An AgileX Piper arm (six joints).
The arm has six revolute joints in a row. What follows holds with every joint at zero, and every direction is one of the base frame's. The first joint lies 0.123 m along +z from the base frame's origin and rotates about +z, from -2.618 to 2.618 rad. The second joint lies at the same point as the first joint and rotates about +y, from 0 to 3.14 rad. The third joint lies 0.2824 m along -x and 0.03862 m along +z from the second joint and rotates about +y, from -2.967 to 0 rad. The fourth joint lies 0.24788 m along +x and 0.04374 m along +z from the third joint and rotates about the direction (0.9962, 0, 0.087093), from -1.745 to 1.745 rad. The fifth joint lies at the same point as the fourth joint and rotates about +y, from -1.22 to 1.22 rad. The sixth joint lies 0.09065 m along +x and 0.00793 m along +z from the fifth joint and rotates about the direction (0.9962, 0, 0.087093), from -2.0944 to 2.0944 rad. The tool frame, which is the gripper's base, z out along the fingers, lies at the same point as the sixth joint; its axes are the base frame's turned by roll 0, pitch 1.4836 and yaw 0 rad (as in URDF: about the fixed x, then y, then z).
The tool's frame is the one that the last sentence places.
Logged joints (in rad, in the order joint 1, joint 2, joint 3, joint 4, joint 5, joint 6), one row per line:
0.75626, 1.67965, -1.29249, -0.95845, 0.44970, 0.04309
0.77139, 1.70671, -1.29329, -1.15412, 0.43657, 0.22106
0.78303, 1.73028, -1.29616, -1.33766, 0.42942, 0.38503
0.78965, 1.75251, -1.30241, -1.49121, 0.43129, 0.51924
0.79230, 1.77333, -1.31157, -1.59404, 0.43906, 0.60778
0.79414, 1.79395, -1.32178, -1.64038, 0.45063, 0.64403
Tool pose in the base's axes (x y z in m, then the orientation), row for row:
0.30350, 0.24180, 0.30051, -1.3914, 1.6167, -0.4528
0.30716, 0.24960, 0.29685, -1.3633, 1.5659, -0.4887
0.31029, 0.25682, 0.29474, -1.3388, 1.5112, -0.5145
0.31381, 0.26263, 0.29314, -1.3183, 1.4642, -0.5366
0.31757, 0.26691, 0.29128, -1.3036, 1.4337, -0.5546
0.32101, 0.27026, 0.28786, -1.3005, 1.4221, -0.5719
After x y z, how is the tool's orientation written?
As a rotation vector, in radians.
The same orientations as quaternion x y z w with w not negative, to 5 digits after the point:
-0.56584, 0.65746, -0.18414, 0.46225
-0.55959, 0.64275, -0.20059, 0.48322
-0.55473, 0.62616, -0.21318, 0.50473
-0.55045, 0.61137, -0.22406, 0.52252
-0.54694, 0.60152, -0.23269, 0.53374
-0.54617, 0.59724, -0.24018, 0.53602

